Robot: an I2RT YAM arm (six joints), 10 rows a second.
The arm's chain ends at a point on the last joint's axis. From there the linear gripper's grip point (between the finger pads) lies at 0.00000 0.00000 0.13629 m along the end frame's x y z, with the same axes.
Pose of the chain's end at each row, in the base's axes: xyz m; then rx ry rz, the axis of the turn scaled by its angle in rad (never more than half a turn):
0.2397 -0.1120 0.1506 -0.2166 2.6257 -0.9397
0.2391 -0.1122 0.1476 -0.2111 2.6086 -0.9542
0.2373 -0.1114 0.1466 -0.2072 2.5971 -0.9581
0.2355 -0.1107 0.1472 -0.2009 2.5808 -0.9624
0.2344 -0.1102 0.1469 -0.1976 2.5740 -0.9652
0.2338 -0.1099 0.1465 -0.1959 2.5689 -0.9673
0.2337 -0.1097 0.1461 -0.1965 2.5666 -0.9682
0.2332 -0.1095 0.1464 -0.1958 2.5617 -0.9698
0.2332 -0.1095 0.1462 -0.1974 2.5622 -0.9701
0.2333 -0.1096 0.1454 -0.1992 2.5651 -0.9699
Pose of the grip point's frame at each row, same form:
0.2898 -0.1919 0.0522 -0.2166 2.6257 -0.9397
0.2904 -0.1933 0.0508 -0.2111 2.6086 -0.9542
0.2897 -0.1929 0.0507 -0.2072 2.5971 -0.9581
0.2894 -0.1926 0.0525 -0.2009 2.5808 -0.9624
0.2889 -0.1924 0.0528 -0.1976 2.5740 -0.9652
0.2887 -0.1923 0.0528 -0.1959 2.5689 -0.9673
0.2888 -0.1922 0.0526 -0.1965 2.5666 -0.9682
0.2888 -0.1921 0.0533 -0.1958 2.5617 -0.9698
0.2887 -0.1921 0.0531 -0.1974 2.5622 -0.9701
0.2886 -0.1921 0.0521 -0.1992 2.5651 -0.9699

